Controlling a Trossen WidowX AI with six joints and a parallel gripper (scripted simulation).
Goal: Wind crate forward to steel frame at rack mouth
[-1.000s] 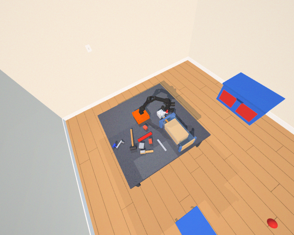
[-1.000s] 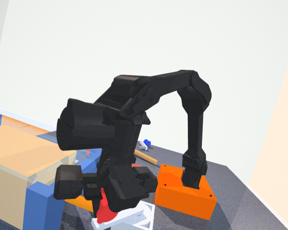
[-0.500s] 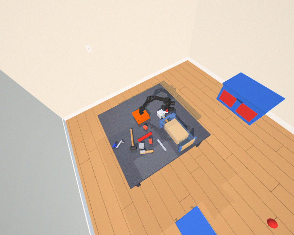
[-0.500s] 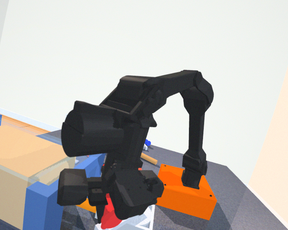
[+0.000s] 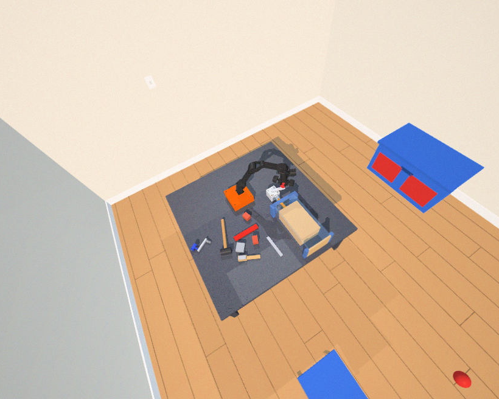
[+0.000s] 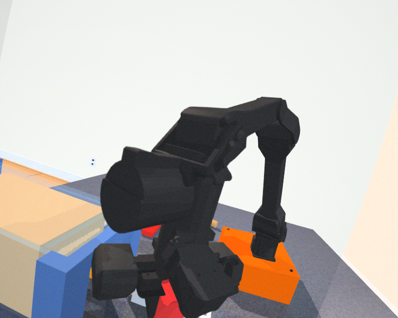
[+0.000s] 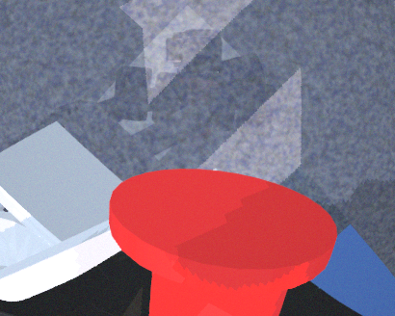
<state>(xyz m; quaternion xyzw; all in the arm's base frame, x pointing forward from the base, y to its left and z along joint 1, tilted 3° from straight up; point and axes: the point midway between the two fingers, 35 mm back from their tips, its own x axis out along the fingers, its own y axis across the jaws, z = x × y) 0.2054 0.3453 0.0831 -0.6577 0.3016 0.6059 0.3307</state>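
Right now the winch handle is 10 mm behind my gripper tip, 40 mm to the right of it and 10 mm below it. The rest, counted from my gripper tip: blue frame: 130 mm ahead, 100 mm to the right, 10 mm below; then white winch: 50 mm behind, 100 mm to the right, 80 mm below; then red knob: 20 mm above.
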